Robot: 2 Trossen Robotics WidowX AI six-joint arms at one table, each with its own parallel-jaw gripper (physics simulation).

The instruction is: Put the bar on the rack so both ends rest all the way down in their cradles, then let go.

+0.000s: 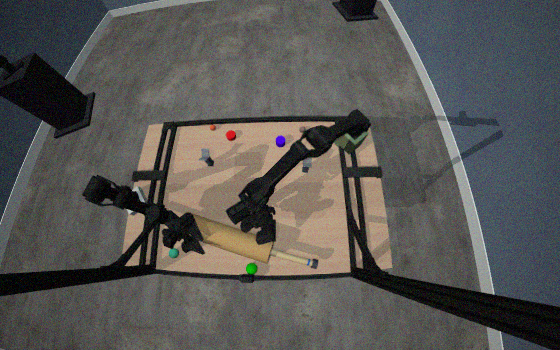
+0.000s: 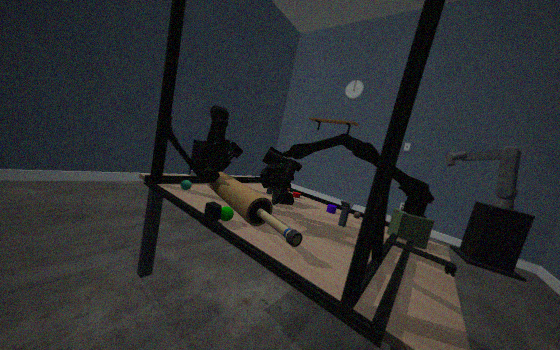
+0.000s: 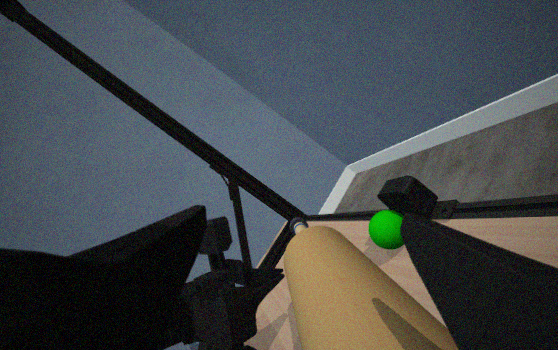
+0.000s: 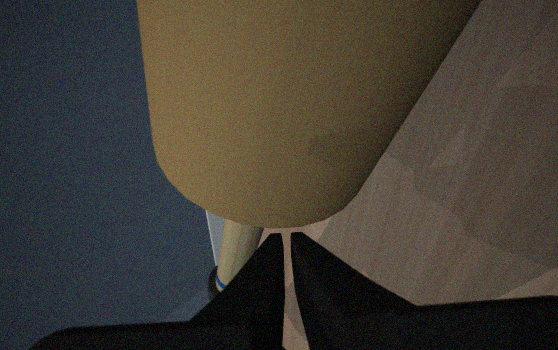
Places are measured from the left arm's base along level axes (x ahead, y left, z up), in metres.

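Where they show: left gripper, fingertip midpoint: (image 1: 203,247) (image 2: 224,162) (image 3: 305,219); right gripper, fingertip midpoint: (image 1: 274,240) (image 2: 273,203) (image 3: 282,272) (image 4: 286,244); left arm's base, origin of the base link: (image 2: 202,170); right arm's base, origin of the base link: (image 1: 354,131) (image 2: 413,213).
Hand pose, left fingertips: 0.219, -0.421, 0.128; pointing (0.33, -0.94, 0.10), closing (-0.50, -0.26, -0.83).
Observation:
Things, the pixels of their centre, and the offset from my left fingertips, as dx, dy, dz.
- green ball, body centre: (image 3: 388,229) (image 2: 226,213) (image 1: 251,268) +0.070, -0.157, -0.139
- teal ball, body centre: (image 1: 173,253) (image 2: 186,184) -0.168, +0.091, -0.141
- red piece, body centre: (image 1: 231,135) +0.351, +0.398, -0.150
- purple piece, body centre: (image 1: 280,141) (image 2: 331,208) +0.516, +0.214, -0.145
The bar, a thick tan cylinder with a thinner handle ending in a blue band and black cap (image 1: 235,240) (image 2: 237,196) (image 3: 330,285) (image 4: 280,100), lies slanted along the table's near side. Its left end is hidden by my left gripper. The rack's grey cradle posts, one at the left (image 1: 206,157) and one at the right (image 1: 306,165) (image 2: 344,214), stand farther back, without the bar. My left gripper (image 1: 203,246) (image 3: 305,219) is open over the cylinder's left part. My right gripper (image 1: 267,241) (image 4: 286,244) is shut with nothing visible between its fingertips, by the cylinder's handle-side end.
A green ball (image 1: 251,268) (image 2: 226,213) (image 3: 387,229) lies near the front edge, and a teal ball (image 1: 173,253) (image 2: 186,184) at the front left. A red piece (image 1: 230,135) and a purple piece (image 1: 280,141) (image 2: 331,208) stand at the back. A green block (image 1: 351,142) (image 2: 411,227) is at the back right.

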